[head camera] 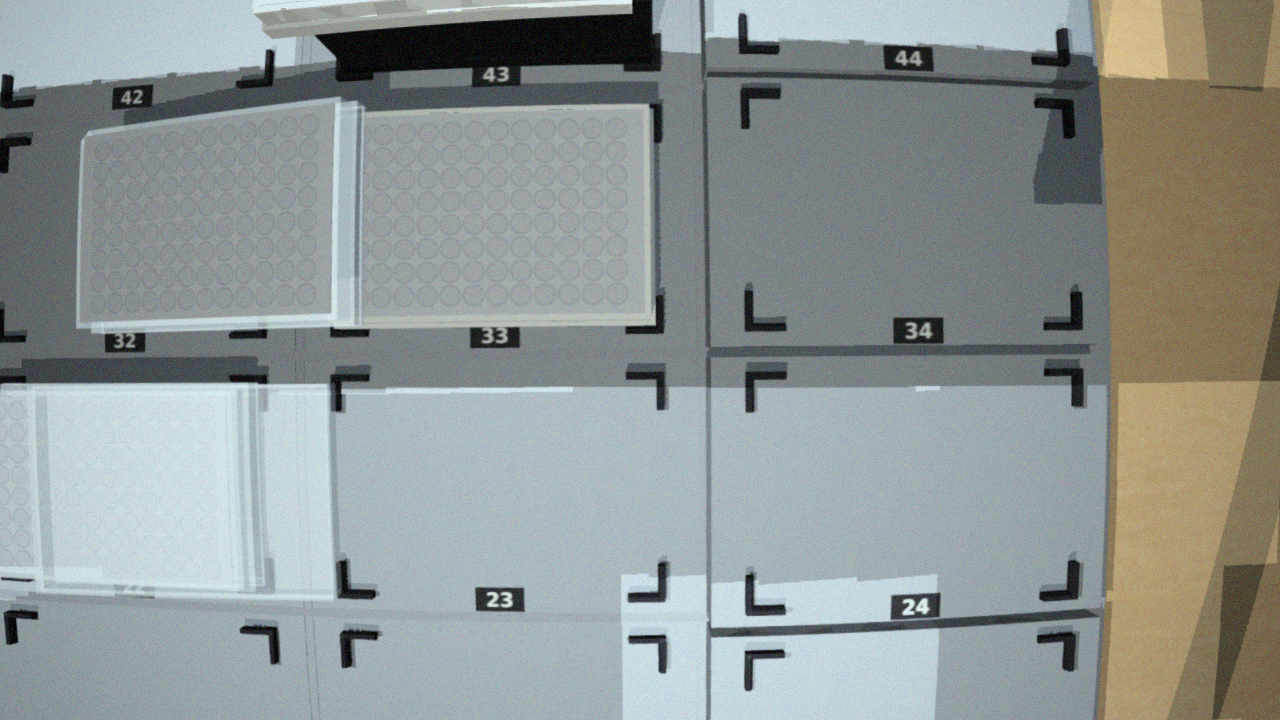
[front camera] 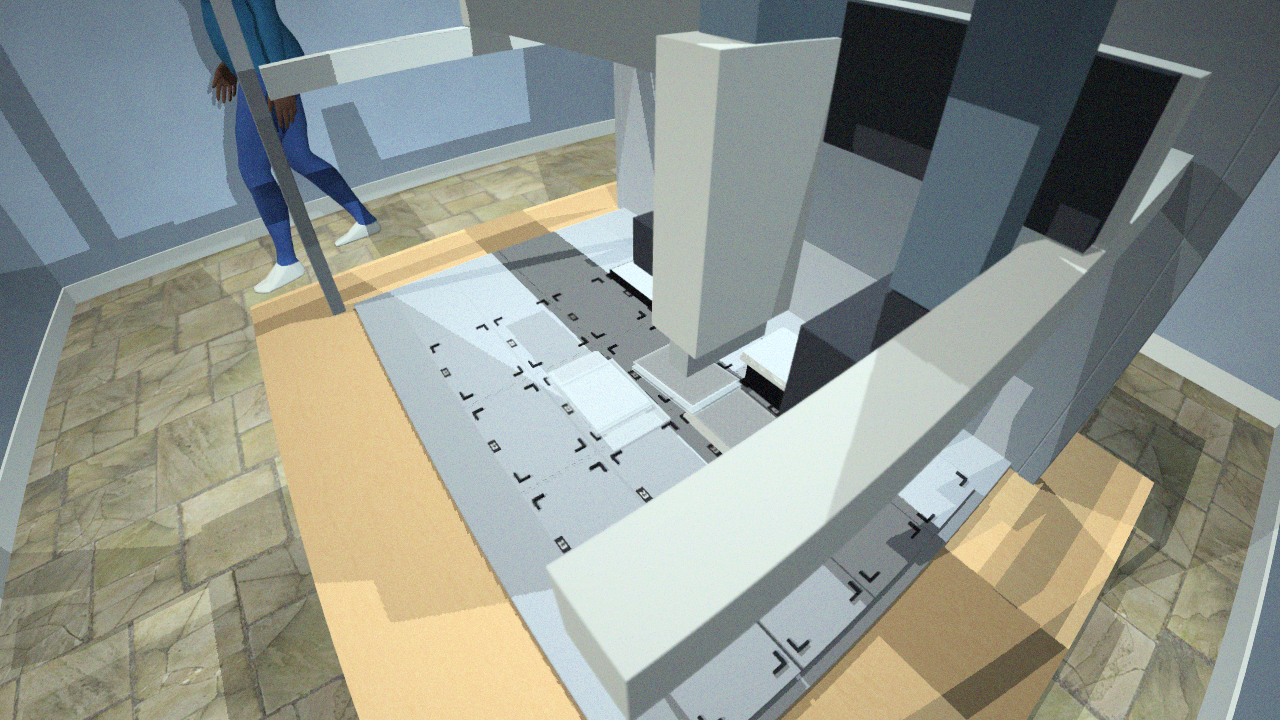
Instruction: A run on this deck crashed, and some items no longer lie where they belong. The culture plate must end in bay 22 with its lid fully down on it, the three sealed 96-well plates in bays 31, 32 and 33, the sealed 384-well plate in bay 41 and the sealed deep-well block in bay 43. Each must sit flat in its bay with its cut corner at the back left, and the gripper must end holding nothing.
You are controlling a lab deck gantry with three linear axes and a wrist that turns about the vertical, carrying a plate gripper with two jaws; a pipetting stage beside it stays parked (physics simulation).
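Frame: origin at the robot's base, x back, y right, z up, level; centimetres.
Where they show: robot's base, origin of the base link: [front camera: 432, 348].
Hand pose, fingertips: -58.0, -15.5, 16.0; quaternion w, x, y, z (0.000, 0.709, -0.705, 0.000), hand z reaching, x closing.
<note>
Each offset is from my fingertips to the top centre of the thing, as dx, dy, dz. "spot": to the spot under its first point.
In the head view, a clear-edged 96-well plate @[+29.9, -10.2, -13.2] [head camera: 205, 214] straddles bays 32 and 33, its right edge overlapping the left edge of a cream-rimmed 96-well plate @[+18.8, -10.2, -14.6] [head camera: 501, 214] in bay 33. Overlapping translucent slabs @[+31.4, +0.5, -13.8] [head camera: 134, 483] [front camera: 604, 394] lie at bay 22 and reach right; I cannot tell plate from lid. At bay 43, a pale upper layer @[+19.6, -20.4, -10.3] [head camera: 447, 17] [front camera: 776, 353] sits above a black body @[spot: +18.2, -16.7, -14.5] [head camera: 501, 44] and extends left of it. A white-topped, black-sided plate @[+51.6, -20.9, -14.6] [front camera: 633, 278] is at bay 41. My gripper [front camera: 841, 349] shows its dark body low beyond bay 43; its jaws are hidden.
A thick pale beam [front camera: 805, 465] crosses the front view and hides the near deck. A large pale box [front camera: 742, 197] hangs over the back of the deck. A grey post [front camera: 295, 197] stands at the left corner; a person [front camera: 277, 134] stands behind it.
</note>
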